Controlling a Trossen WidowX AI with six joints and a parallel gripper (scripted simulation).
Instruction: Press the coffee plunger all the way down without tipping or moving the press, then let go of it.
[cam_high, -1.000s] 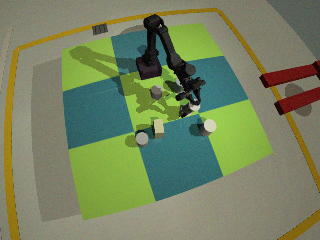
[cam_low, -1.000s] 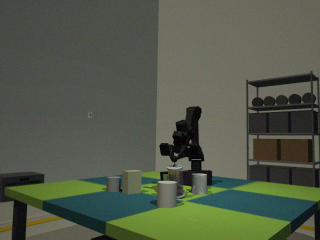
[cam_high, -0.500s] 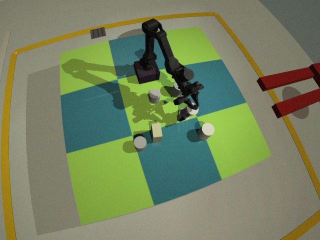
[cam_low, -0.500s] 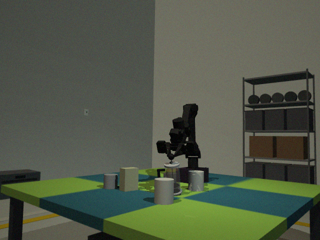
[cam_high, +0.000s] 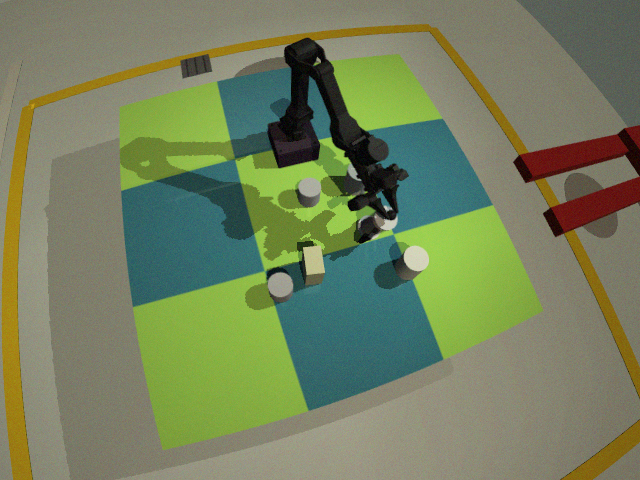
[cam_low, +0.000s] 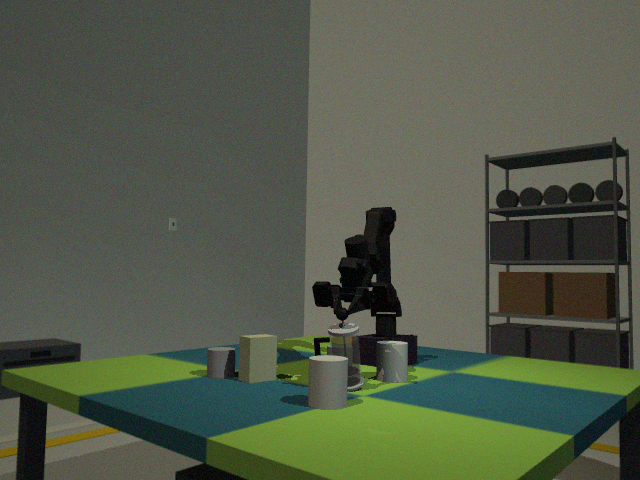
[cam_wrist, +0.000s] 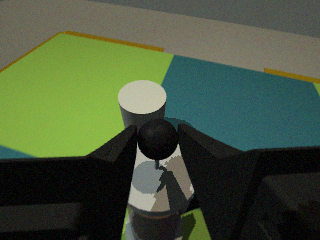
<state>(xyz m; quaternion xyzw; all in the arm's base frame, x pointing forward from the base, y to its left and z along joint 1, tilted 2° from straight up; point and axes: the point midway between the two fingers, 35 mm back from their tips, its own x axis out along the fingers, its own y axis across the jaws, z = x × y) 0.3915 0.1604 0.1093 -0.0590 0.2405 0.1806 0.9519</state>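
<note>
My gripper tip is now 20 mm past the coffee press, 20 mm to the left of it and 90 mm above it.
</note>
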